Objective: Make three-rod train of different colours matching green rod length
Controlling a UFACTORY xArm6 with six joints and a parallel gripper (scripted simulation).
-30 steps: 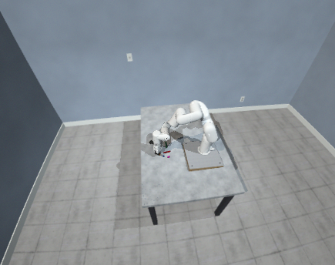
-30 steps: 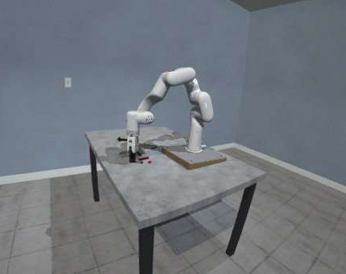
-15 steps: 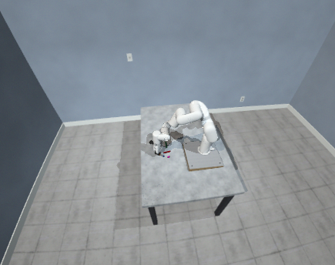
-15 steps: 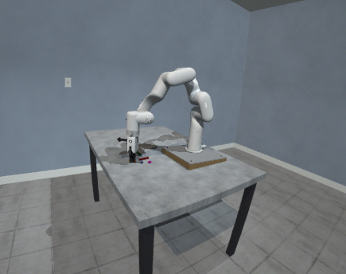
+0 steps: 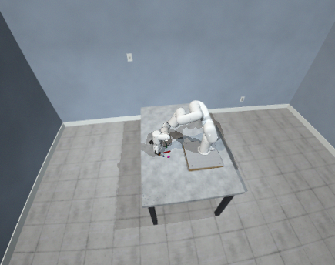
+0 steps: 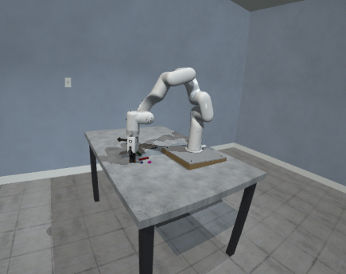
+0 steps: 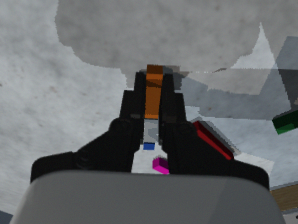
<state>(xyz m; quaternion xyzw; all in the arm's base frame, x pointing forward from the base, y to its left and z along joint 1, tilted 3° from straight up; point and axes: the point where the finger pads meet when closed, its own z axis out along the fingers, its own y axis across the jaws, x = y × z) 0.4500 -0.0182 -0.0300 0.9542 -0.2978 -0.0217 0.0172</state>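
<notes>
Now: the orange rod 20 mm below my hand. From my hand the other things lie so: red rod 80 mm behind, 20 mm to the right, 20 mm below; blue rod 50 mm behind, 30 mm to the left, 20 mm below; grey rod 30 mm behind, 20 mm to the left, 20 mm below.
</notes>
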